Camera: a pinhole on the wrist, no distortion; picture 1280 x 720 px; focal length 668.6 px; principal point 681.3 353.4 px. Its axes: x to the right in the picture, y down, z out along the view. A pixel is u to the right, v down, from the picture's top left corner.
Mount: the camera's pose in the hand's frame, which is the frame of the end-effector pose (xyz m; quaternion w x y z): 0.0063 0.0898 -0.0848 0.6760 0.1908 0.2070 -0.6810
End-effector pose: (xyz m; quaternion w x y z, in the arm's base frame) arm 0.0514 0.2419 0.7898 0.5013 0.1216 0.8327 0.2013
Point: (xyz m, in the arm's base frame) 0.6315 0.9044 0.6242
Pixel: outside the picture
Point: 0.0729 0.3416 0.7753
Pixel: 306 540
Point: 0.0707 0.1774 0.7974
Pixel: 1023 131
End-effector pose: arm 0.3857 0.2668 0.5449 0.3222 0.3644 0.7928 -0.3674
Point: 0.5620 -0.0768 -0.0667
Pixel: 101 643
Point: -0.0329 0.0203 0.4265
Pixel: 1080 653
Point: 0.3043 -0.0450 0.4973
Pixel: 762 292
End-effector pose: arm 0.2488 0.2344 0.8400 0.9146 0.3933 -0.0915 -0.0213
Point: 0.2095 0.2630 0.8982
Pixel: 451 91
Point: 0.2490 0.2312 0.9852
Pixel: 183 406
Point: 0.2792 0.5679 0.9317
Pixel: behind the camera
